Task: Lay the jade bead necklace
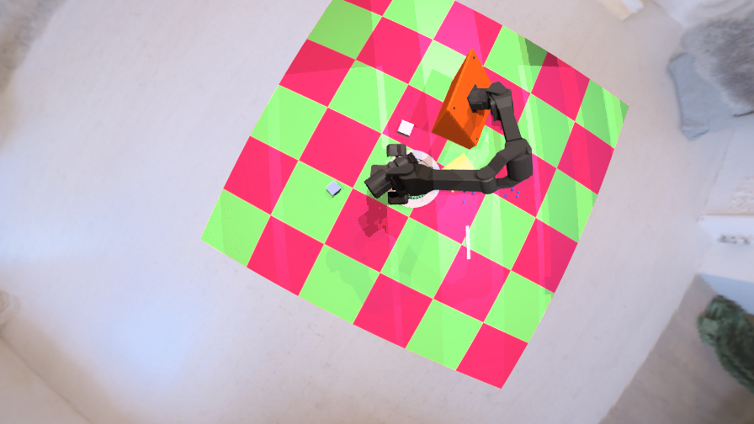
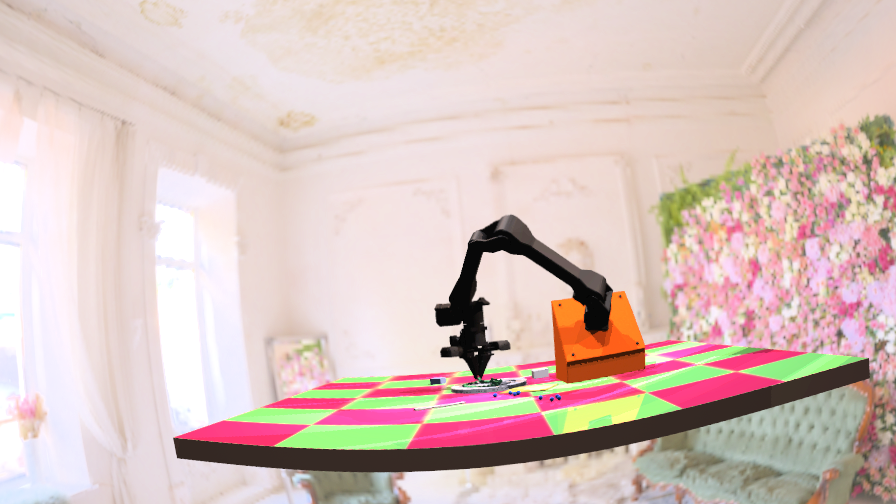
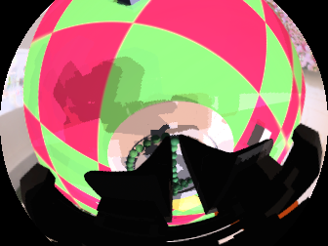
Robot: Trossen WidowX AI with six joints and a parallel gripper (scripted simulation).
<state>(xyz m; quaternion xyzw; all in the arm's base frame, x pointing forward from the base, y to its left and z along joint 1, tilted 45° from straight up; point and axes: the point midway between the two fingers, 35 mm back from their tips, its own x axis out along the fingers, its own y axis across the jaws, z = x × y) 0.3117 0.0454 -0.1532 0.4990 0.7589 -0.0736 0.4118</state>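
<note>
Now: the round bead board 50 mm to the left of my gripper tip, 30 mm behind it and 10 mm below it. The rest, counted from my gripper tip: pale blue cube 160 mm to the right, 140 mm ahead, 10 mm below; then white cube 170 mm behind, 60 mm to the right, 10 mm below; then yellow patch 180 mm to the left, 140 mm behind, 20 mm below.
</note>
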